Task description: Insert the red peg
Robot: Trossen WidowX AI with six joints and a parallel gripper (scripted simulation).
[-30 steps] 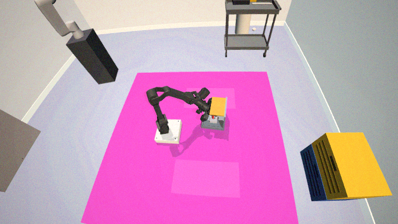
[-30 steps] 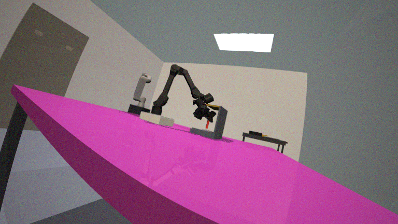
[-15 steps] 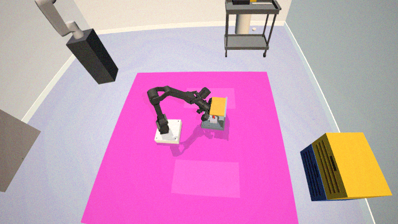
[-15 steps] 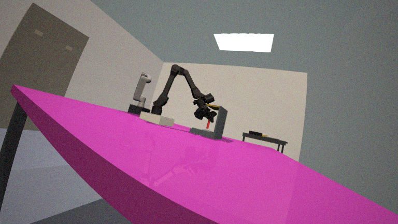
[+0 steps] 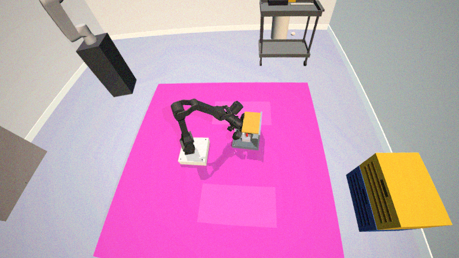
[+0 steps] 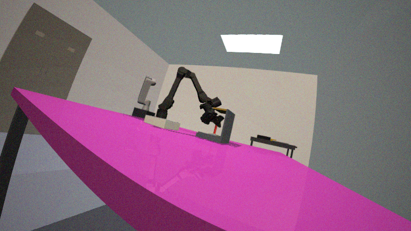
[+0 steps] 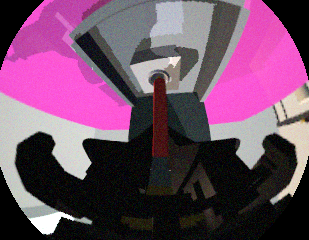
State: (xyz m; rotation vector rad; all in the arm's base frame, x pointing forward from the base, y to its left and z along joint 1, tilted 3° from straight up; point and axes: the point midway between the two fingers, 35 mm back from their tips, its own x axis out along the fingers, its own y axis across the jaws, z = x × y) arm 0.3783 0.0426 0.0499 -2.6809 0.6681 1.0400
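My gripper tip is 5 cm short of the back wall and 1 cm below it. From my gripper tip the other things lie so: red peg (3 cm behind, 1 cm to the left, 1 cm below); then orange roof (10 cm above, 1 cm to the left).
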